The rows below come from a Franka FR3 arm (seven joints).
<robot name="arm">
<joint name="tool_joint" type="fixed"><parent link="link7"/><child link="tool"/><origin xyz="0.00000 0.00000 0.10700" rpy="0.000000 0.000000 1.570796"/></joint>
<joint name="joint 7" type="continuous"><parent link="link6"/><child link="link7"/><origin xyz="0.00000 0.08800 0.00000" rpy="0.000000 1.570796 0.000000"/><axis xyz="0 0 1"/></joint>
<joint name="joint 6" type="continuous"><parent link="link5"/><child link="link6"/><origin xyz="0.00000 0.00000 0.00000" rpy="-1.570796 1.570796 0.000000"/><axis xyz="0 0 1"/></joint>
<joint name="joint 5" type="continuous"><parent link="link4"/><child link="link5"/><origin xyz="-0.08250 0.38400 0.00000" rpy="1.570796 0.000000 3.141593"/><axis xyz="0 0 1"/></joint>
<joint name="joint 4" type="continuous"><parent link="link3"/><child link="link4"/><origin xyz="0.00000 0.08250 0.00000" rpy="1.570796 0.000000 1.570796"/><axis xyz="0 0 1"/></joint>
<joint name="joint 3" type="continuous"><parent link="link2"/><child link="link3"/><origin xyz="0.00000 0.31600 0.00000" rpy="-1.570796 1.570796 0.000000"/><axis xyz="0 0 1"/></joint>
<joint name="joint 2" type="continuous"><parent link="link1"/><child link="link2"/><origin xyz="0.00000 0.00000 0.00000" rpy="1.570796 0.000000 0.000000"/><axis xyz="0 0 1"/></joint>
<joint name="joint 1" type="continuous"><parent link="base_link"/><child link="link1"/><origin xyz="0.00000 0.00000 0.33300" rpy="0.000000 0.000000 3.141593"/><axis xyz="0 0 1"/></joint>
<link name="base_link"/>
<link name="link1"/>
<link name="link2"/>
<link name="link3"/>
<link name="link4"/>
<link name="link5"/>
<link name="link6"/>
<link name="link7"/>
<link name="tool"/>
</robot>
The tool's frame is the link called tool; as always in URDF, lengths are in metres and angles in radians. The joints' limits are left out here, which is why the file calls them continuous.
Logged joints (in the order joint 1, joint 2, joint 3, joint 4, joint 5, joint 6, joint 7), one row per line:
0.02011, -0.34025, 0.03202, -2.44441, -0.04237, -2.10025, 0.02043
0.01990, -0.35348, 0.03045, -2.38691, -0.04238, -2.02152, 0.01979
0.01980, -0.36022, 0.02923, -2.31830, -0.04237, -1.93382, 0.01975
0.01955, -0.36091, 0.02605, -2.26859, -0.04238, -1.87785, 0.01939
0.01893, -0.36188, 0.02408, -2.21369, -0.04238, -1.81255, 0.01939
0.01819, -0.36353, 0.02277, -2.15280, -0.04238, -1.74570, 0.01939
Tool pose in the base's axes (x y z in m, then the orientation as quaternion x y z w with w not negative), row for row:
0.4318, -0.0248, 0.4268, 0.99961, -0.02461, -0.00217, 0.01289
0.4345, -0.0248, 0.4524, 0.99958, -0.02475, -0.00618, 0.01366
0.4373, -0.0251, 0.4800, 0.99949, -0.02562, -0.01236, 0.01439
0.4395, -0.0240, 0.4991, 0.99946, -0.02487, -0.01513, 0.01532
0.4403, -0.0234, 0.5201, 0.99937, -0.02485, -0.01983, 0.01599
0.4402, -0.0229, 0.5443, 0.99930, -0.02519, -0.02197, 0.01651
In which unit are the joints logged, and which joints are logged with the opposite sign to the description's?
The joints are logged in radians. Opposite sign: joint 1, joint 3, joint 6.
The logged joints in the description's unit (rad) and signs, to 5 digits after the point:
-0.02011, -0.34025, -0.03202, -2.44441, -0.04237, 2.10025, 0.02043
-0.01990, -0.35348, -0.03045, -2.38691, -0.04238, 2.02152, 0.01979
-0.01980, -0.36022, -0.02923, -2.31830, -0.04237, 1.93382, 0.01975
-0.01955, -0.36091, -0.02605, -2.26859, -0.04238, 1.87785, 0.01939
-0.01893, -0.36188, -0.02408, -2.21369, -0.04238, 1.81255, 0.01939
-0.01819, -0.36353, -0.02277, -2.15280, -0.04238, 1.74570, 0.01939

